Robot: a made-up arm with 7 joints.
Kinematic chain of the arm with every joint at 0, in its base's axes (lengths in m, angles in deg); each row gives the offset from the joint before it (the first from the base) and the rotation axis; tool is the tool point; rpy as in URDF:
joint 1: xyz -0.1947 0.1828 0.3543 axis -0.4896 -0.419 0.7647
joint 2: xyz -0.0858 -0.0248 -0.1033 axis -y
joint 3: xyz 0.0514 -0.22 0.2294 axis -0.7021 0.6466 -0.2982
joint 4: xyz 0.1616 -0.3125 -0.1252 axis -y
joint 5: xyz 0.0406 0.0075 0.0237 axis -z
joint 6: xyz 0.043 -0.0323 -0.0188 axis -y
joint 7: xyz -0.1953 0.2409 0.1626 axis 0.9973 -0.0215 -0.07
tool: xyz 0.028 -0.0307 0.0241 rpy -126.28 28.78 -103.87
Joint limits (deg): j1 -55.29..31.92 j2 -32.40..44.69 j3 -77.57..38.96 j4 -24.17..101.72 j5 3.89..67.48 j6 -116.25..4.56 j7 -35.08..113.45
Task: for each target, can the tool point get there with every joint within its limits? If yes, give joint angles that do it. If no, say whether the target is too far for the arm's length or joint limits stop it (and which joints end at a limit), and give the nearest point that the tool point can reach.
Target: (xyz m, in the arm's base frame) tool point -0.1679 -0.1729 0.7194
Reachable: yes | joints 7.50 12.21 19.92 42.05 39.49 -32.64 -13.00
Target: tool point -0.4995 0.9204 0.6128
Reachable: no: joint limits stop it (at a limit: joint 1, joint 2, joint 3, joint 4, joint 5, joint 7) | nearest point -0.6510 0.1363 0.5096 | short by 0.805 m
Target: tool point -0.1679 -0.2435 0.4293
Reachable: yes | joints -26.93 -11.65 19.29 19.38 9.20 -23.49 32.62
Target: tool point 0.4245 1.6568 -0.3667
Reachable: no: too far | nearest point 0.4426 0.2670 0.3965 | short by 1.586 m
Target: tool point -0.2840 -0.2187 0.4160
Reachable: yes | joints -19.61 -23.89 1.86 89.83 24.34 -45.80 78.10
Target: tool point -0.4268 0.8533 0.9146
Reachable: no: joint limits stop it (at a limit: joint 1, joint 4, joint 5, joint 6, joint 7) | nearest point -0.1766 0.2169 0.9820 | short by 0.687 m
